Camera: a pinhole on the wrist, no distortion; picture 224 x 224 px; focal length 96.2 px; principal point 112.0 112.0 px. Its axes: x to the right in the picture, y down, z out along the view. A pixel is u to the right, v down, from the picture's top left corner.
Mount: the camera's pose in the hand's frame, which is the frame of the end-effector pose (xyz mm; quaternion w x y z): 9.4 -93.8 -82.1 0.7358 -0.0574 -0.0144 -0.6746
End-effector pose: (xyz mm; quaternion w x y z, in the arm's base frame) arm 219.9 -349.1 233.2 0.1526 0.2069 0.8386 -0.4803
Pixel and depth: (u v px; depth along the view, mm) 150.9 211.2 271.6
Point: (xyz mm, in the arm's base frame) -116.0 -511.4 114.4
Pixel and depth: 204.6 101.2 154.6
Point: 100.7 -524.7 352.1
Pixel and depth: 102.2 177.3 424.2
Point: -27.6 -552.7 -78.6
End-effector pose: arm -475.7 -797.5 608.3 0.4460 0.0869 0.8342 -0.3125
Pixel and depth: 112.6 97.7 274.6
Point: -363.0 -966.8 573.3
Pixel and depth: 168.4 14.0 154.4
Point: -413.4 -976.8 755.7
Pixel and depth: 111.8 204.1 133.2
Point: -560.5 -896.3 507.2
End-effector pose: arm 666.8 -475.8 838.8 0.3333 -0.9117 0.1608 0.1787
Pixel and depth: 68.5 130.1 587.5
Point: 579.4 -361.0 317.1
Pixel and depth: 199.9 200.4 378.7
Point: 1112.5 -76.1 646.9
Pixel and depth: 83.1 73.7 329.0
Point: 503.9 -314.5 698.1
